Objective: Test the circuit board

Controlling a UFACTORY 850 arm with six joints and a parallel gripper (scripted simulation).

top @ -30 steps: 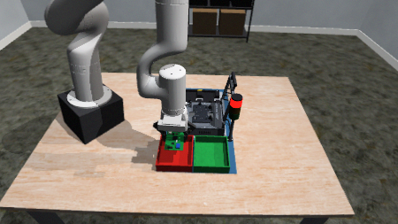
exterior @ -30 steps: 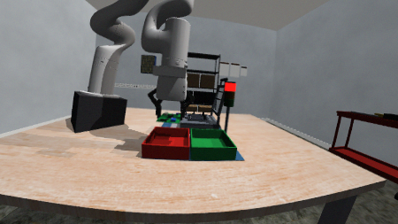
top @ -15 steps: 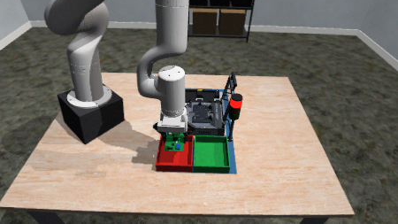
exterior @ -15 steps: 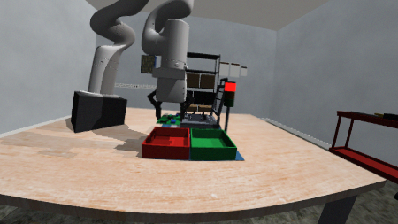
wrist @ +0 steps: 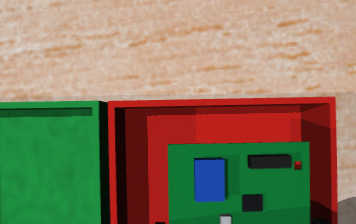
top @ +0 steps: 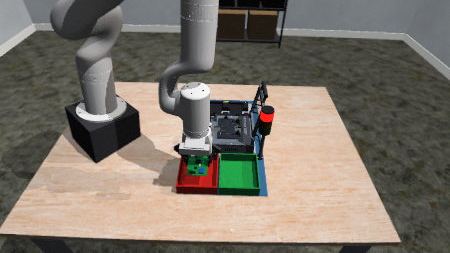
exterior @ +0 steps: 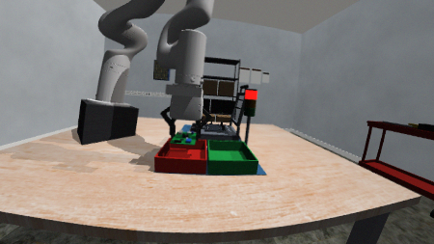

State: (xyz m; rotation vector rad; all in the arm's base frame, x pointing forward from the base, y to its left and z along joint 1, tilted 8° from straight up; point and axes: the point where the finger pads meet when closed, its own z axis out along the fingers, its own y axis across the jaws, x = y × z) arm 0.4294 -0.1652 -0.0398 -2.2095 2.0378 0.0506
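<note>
Now: hand 8 cm above the red bin. The rest, counted from my hand: dark nest (21 cm to the left, 9 cm ahead, 2 cm below); green bin (15 cm ahead, 8 cm below, 1 cm to the left); green circuit board (1 cm below).
</note>
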